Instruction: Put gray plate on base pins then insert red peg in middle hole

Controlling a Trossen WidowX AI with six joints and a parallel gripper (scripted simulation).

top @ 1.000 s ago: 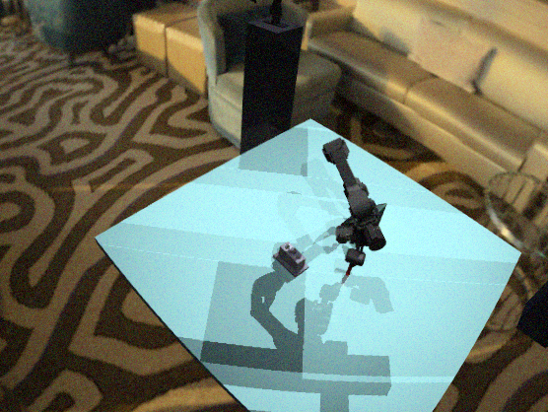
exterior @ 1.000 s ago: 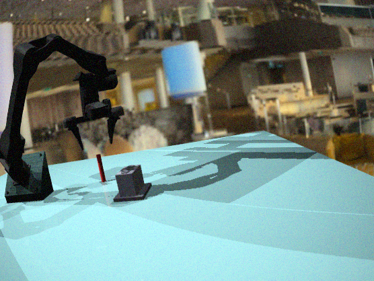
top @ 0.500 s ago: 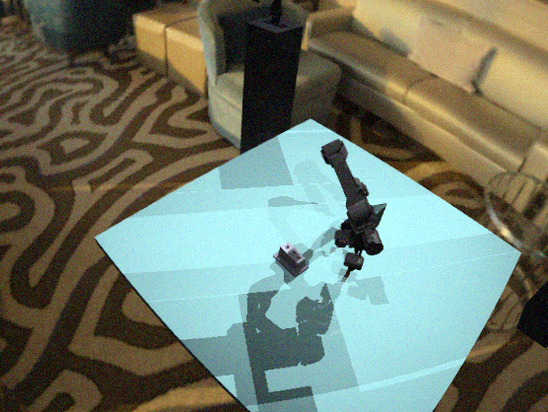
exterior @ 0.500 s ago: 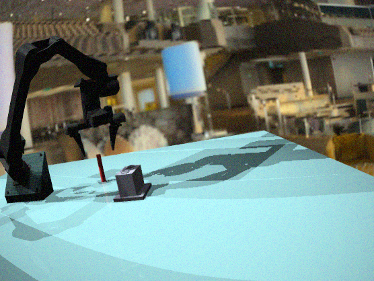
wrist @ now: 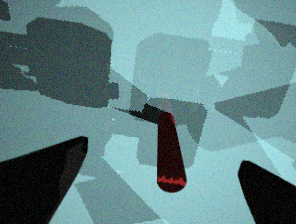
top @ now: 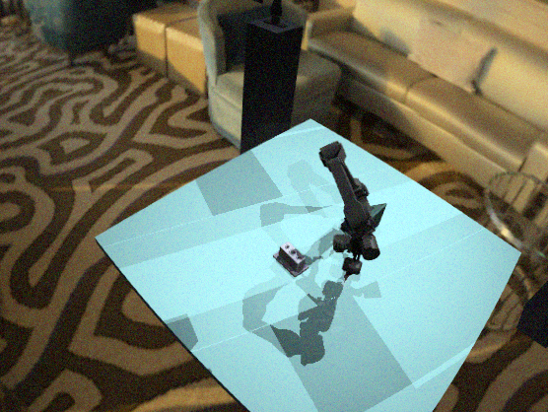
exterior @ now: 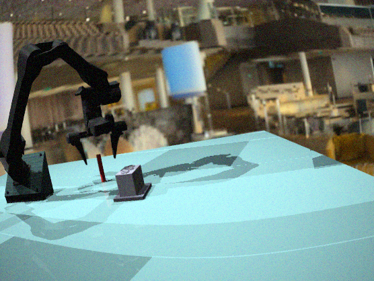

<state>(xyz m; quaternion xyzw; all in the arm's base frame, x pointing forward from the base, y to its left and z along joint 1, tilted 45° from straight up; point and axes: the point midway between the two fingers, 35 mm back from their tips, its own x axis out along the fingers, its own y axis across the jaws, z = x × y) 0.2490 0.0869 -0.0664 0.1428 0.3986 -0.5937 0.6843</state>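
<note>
Right now the red peg is 2 cm below my gripper tip. From my gripper tip the other things lie so: gray plate (10 cm ahead, 19 cm to the right, 1 cm below); flat base (10 cm ahead, 19 cm to the right, 5 cm below).
</note>
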